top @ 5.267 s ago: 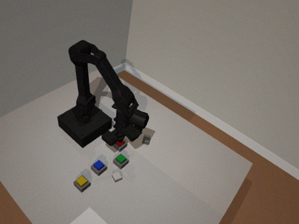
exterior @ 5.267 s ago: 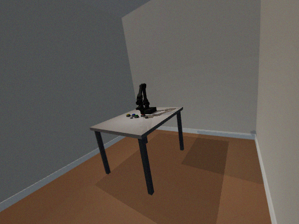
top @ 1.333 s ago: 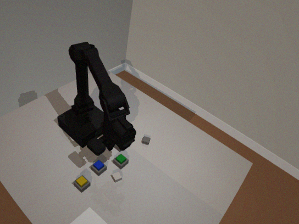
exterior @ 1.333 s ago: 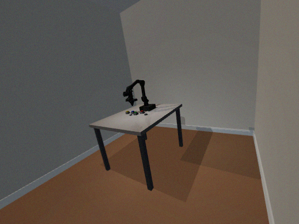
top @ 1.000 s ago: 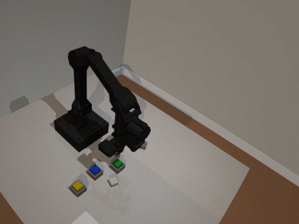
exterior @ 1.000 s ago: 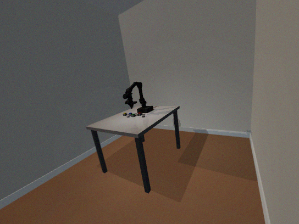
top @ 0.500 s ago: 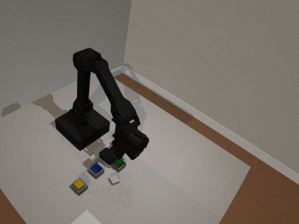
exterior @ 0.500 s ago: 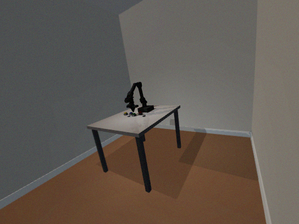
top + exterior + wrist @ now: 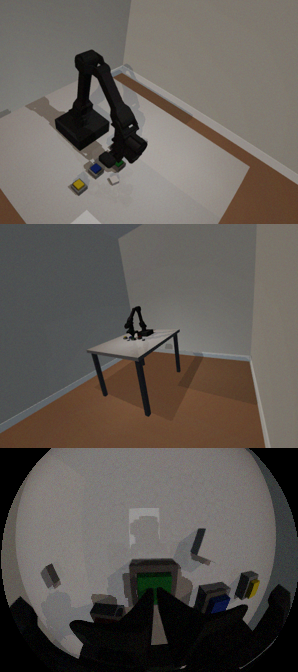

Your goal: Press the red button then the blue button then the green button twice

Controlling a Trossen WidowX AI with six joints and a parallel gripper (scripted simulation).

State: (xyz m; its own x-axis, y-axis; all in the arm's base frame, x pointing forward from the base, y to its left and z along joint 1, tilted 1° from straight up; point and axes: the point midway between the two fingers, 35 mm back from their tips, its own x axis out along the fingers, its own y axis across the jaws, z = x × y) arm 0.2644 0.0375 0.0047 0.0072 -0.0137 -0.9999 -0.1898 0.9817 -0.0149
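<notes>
My gripper tip is now 10 mm above the green button. Round my gripper tip: white block 50 mm ahead, 60 mm to the right, 30 mm below; then red button 80 mm behind, 50 mm to the left; then blue button 20 mm behind, 100 mm to the right.
</notes>
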